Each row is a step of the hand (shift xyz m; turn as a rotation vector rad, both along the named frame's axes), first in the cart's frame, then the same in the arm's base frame.
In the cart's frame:
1: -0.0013 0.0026 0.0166 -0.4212 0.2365 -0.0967
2: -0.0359 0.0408 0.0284 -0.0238 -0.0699 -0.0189
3: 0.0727 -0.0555 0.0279 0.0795 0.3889 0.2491
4: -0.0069 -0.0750 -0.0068 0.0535 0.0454 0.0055
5: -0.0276 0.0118 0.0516 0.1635 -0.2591 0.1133
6: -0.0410 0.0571 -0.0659 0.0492 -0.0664 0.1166
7: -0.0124 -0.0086 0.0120 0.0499 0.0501 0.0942
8: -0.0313 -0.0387 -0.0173 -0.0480 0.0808 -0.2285
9: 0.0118 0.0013 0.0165 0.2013 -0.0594 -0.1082
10: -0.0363 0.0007 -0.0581 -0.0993 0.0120 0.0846
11: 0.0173 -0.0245 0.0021 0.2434 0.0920 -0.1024
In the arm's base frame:
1: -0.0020 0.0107 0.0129 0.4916 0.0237 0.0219
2: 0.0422 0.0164 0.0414 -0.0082 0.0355 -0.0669
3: -0.0947 0.0113 -0.0066 0.0529 -0.0722 0.4600
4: -0.0280 0.0380 -0.0591 -0.0249 -0.0470 0.0461
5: 0.0154 0.0432 0.0382 -0.2899 0.1301 -0.0757
6: 0.0787 -0.0542 -0.0121 -0.1032 0.0897 0.0415
7: 0.0032 0.0190 -0.0003 -0.0427 0.0132 0.1090
8: 0.0125 0.0242 -0.0451 0.1381 -0.1747 -0.1070
9: -0.0136 0.0047 0.0144 -0.1693 -0.1453 -0.0773
10: 0.0460 -0.0219 -0.0459 0.0672 0.1021 0.0471
11: -0.0267 0.0055 -0.0127 -0.1344 -0.2416 0.0420

